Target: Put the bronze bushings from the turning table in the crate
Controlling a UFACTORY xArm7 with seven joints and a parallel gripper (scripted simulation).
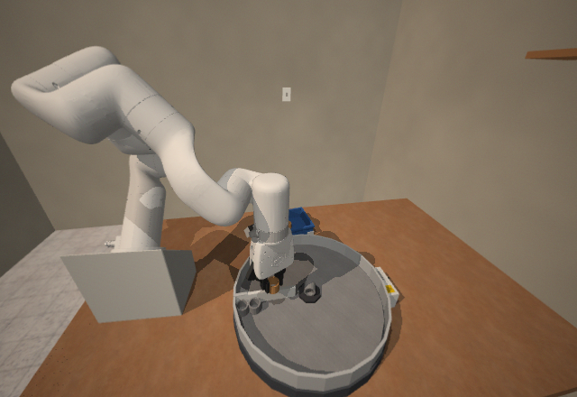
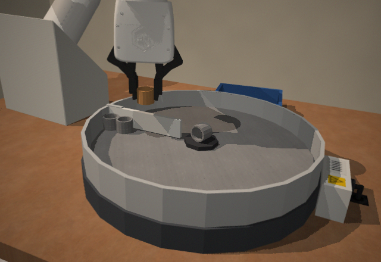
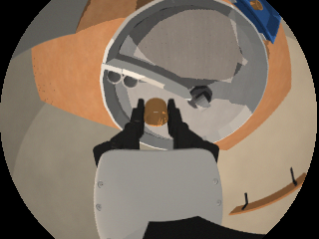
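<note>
The blue crate lies 90 mm ahead of my hand, 380 mm to the left of it and 130 mm below it. Round my hand: turning table: 110 mm ahead, 20 mm to the left, 100 mm below.
</note>
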